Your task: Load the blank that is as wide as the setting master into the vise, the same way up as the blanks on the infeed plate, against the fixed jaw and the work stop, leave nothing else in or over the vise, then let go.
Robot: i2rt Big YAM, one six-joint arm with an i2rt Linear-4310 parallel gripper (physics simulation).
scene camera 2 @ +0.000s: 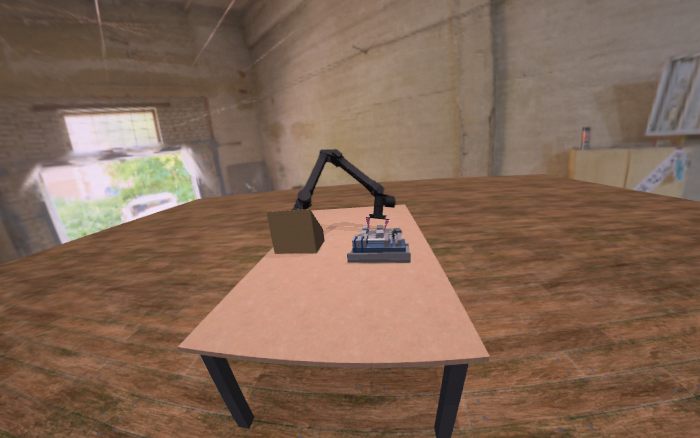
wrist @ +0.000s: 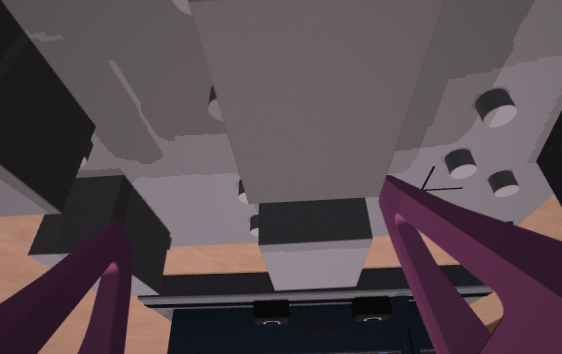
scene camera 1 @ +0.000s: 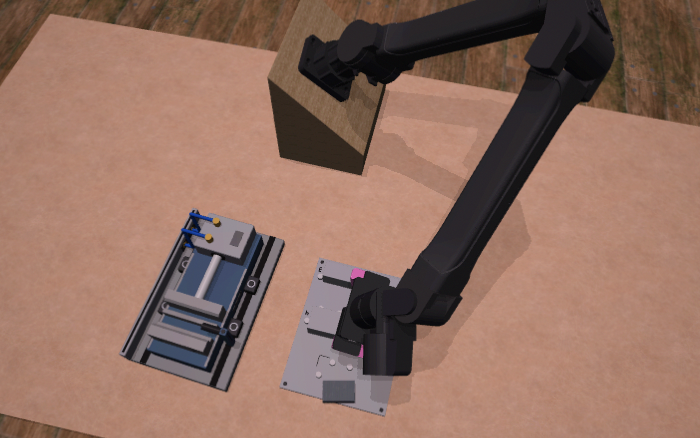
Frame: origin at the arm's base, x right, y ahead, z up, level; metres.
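Seen in the pictures: gripper, fingertip midpoint: [scene camera 2: 376, 230] [wrist: 254, 210] [scene camera 1: 349, 315]; arm's base, origin of the base link: [scene camera 2: 297, 218] [scene camera 1: 324, 70].
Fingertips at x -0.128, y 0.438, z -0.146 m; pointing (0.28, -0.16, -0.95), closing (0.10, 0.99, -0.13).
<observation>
Offsets run from my fingertips to a thing's middle. "spot": to the spot under its first point.
The infeed plate {dx -0.005, dy +0.021, dz -0.030 m} [scene camera 1: 299, 361] [wrist: 200, 220] carries upright grey blanks. One blank {dx +0.040, dy +0.019, dz -0.008 m} [scene camera 1: 322, 321] [wrist: 315, 265] is near its vise-side edge, and another {dx +0.031, dy -0.078, dz -0.008 m} [scene camera 1: 336, 280] [wrist: 125, 240] stands beside it. A large block {dx -0.050, dy +0.025, dz -0.008 m} [wrist: 320, 100] fills the wrist view's centre. My gripper [scene camera 1: 357, 312] [scene camera 2: 377, 226] [wrist: 254, 210] is open and empty above the plate, its pink fingers spread either side of that block's lower end. The vise {dx +0.266, dy +0.004, dz +0.016 m} [scene camera 1: 219, 278] [scene camera 2: 379, 256] [wrist: 225, 335] has two grey jaws, with thin strips and the dark stop arm [scene camera 1: 212, 327] between them. The setting master cannot be identified.
A dark grey block {dx -0.004, dy +0.132, dz -0.013 m} [scene camera 1: 338, 391] lies at the plate's front edge, near short pins {spot: dx +0.018, dy +0.084, dz -0.017 m} [scene camera 1: 331, 362] [wrist: 495, 107] and a corner mark. Another dark-sided block {spot: dx -0.050, dy -0.052, dz -0.015 m} [wrist: 45, 100] is at the wrist view's left. Blue hooked rods {spot: dx +0.289, dy -0.075, dz +0.075 m} [scene camera 1: 198, 235] stand on the vise's rear end. The arm's wooden base [scene camera 1: 320, 129] [scene camera 2: 294, 232] stands behind.
</observation>
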